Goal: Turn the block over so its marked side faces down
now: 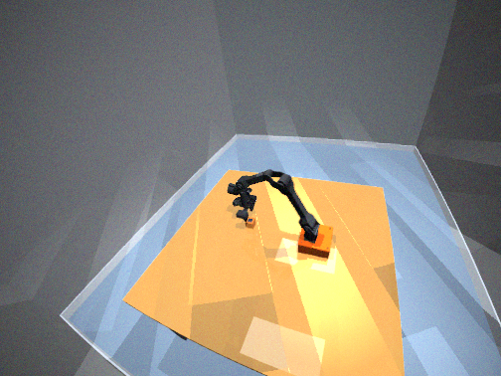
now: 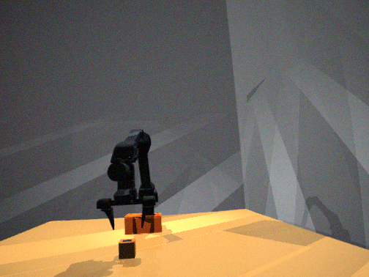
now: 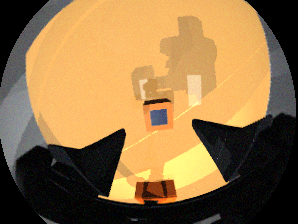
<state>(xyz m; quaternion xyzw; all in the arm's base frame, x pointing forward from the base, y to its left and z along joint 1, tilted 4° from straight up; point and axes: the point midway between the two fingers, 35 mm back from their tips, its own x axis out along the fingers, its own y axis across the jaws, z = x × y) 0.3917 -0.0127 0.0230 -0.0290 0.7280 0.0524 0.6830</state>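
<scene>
My gripper tip is now 5 cm above the orange-brown block.
</scene>
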